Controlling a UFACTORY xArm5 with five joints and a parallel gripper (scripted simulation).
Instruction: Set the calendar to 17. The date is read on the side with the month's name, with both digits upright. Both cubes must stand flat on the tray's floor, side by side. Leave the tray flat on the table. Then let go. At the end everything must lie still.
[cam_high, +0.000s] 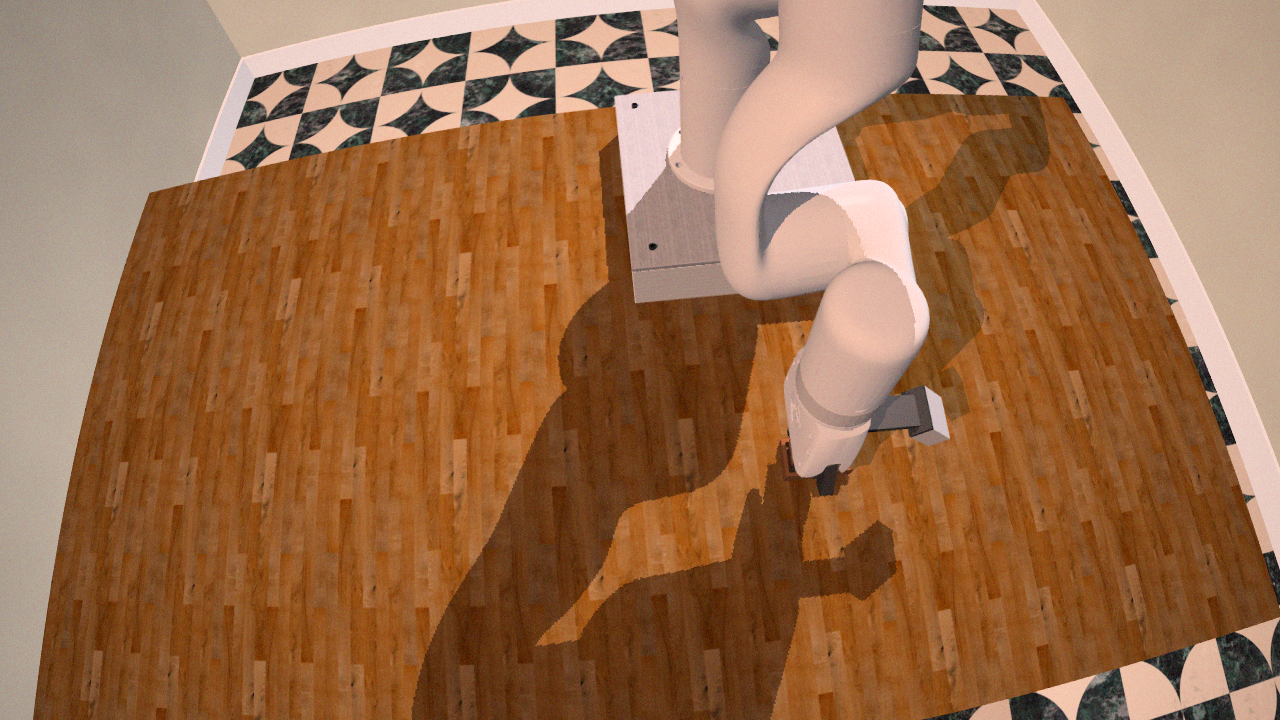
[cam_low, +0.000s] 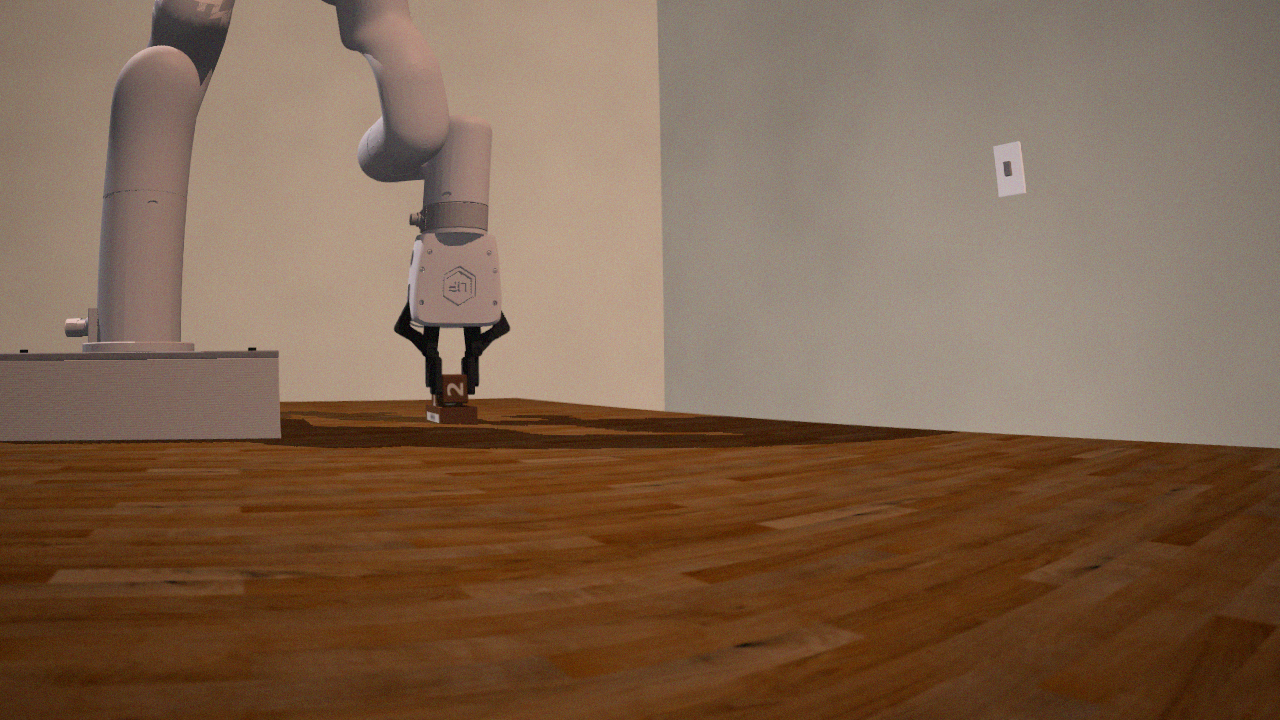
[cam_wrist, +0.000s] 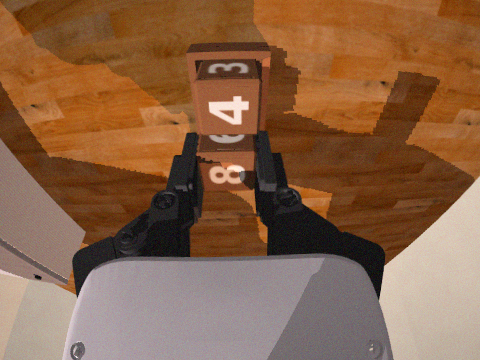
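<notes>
My gripper is now 4 cm above the brown tray and 2 cm to the right of it.
</notes>
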